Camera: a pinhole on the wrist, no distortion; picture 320 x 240 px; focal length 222.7 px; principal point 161.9 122.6 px. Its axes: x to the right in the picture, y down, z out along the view. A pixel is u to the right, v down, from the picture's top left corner.
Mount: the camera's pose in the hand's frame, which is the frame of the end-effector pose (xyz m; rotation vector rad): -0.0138 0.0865 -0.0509 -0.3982 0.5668 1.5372
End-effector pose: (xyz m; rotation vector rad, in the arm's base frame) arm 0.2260 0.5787 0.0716 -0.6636 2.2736 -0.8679
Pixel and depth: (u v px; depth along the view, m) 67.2 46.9 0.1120
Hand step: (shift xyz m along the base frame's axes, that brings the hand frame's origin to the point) -0.0078 0.0244 -0.1312
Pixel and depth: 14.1 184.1 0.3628
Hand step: 0.2927 -0.0531 -0.2830
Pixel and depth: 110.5 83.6 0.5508
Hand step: 0.1497 -0.0794 -0.5395
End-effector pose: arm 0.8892 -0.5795 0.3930 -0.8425 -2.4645 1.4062
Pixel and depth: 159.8 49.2 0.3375
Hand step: -0.0885 0.0239 -0.3610
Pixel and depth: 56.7 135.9 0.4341
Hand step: -0.1215 -0.2364 -0.3692
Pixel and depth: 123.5 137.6 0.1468
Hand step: 0.0297 -0.0073 -0.1698
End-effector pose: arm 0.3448 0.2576 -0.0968 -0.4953 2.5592 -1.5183
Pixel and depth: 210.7 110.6 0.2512
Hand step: -0.0459 0.0154 -0.2978
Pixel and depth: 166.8 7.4 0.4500
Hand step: -0.2421 -0.1687 -0.4292
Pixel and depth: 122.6 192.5 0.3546
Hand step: 0.1077 -0.1001 -0.3539
